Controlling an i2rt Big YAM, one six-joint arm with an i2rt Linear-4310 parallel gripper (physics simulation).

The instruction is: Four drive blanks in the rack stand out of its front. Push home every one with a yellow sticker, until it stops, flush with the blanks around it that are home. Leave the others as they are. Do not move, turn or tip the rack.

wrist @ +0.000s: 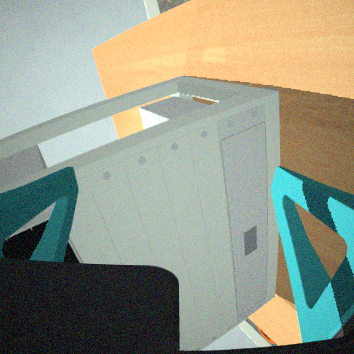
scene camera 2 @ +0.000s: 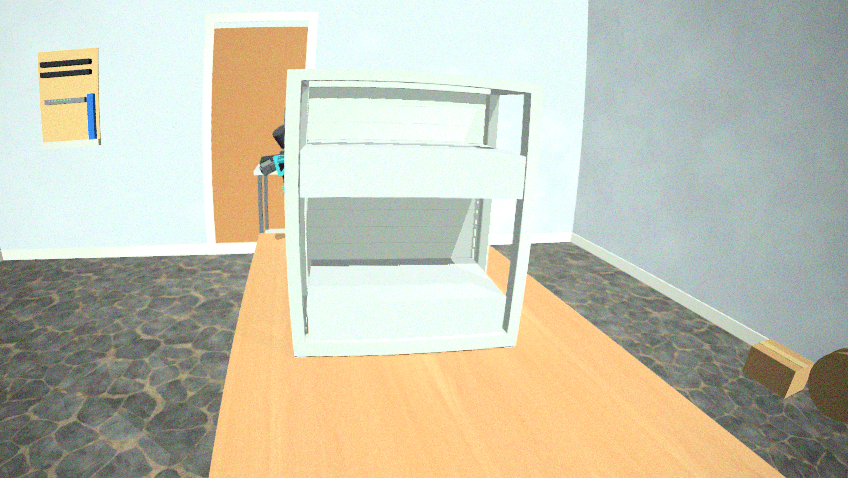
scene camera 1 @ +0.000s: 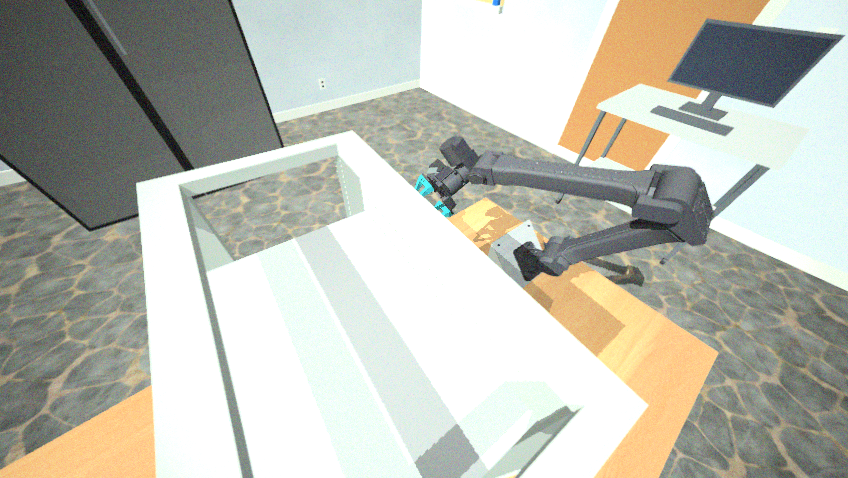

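Observation:
A pale rack in the pictures. The gripper in them too, and in the wrist view as well.

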